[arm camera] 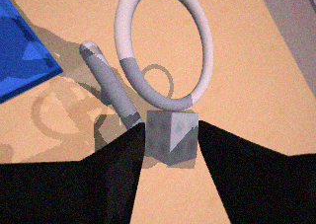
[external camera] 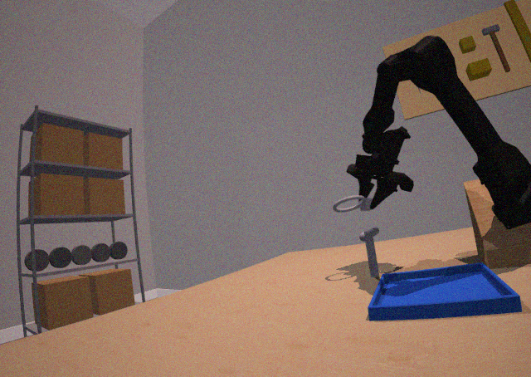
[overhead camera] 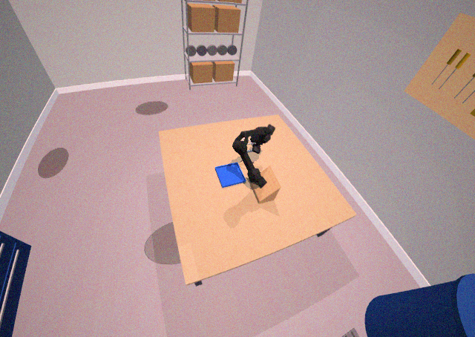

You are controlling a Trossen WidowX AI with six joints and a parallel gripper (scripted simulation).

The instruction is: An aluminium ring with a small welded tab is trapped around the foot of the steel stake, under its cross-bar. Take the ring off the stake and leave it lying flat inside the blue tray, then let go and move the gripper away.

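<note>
The aluminium ring lies 30 mm ahead of my gripper tip, 30 mm to the left of it and 10 mm above it. Also, from my gripper tip: blue tray: 110 mm behind, 230 mm to the left, 160 mm below.
</note>
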